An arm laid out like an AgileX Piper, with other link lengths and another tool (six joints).
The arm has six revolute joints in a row. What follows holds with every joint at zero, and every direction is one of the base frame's. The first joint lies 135.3 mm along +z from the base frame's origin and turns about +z. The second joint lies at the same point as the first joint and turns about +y. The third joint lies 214.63 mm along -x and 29.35 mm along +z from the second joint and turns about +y. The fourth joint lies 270.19 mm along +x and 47.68 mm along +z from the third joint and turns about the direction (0.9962, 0, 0.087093). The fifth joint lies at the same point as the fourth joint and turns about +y. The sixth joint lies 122.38 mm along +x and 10.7 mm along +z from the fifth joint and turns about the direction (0.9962, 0, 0.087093). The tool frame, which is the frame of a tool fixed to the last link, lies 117.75 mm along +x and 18 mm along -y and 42.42 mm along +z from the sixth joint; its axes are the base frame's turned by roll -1.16, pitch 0.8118 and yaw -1.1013 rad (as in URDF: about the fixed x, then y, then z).
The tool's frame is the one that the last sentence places.
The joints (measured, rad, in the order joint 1, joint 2, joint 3, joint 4, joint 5, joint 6), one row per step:
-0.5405 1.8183 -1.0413 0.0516 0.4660 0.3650
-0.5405 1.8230 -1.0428 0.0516 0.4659 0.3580
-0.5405 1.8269 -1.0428 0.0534 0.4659 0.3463
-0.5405 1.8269 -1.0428 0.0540 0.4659 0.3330
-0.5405 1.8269 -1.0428 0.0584 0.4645 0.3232
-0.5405 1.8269 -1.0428 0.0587 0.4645 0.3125
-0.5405 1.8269 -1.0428 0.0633 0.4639 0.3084
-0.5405 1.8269 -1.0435 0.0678 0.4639 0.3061
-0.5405 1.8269 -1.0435 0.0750 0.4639 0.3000
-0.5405 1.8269 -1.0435 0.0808 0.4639 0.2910
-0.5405 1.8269 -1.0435 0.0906 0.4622 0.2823
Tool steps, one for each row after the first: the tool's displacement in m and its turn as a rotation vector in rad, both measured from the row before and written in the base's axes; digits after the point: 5 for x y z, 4 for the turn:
0.00005 0.00015 -0.00139 -0.0009 0.0040 0.0064
-0.00011 0.00056 -0.00155 -0.0010 0.0048 0.0096
0.00047 0.00013 0.00015 -0.0043 0.0022 0.0118
0.00073 0.00026 0.00021 -0.0013 -0.0011 0.0061
0.00037 0.00010 0.00012 -0.0036 0.0018 0.0096
0.00040 0.00034 0.00004 0.0012 -0.0016 0.0008
0.00045 0.00025 0.00020 0.0018 -0.0020 -0.0008
0.00045 0.00064 -0.00004 0.0025 -0.0018 0.0010
0.00051 0.00054 0.00002 0.0006 -0.0007 0.0045
0.00093 0.00065 0.00017 0.0023 -0.0038 0.0016

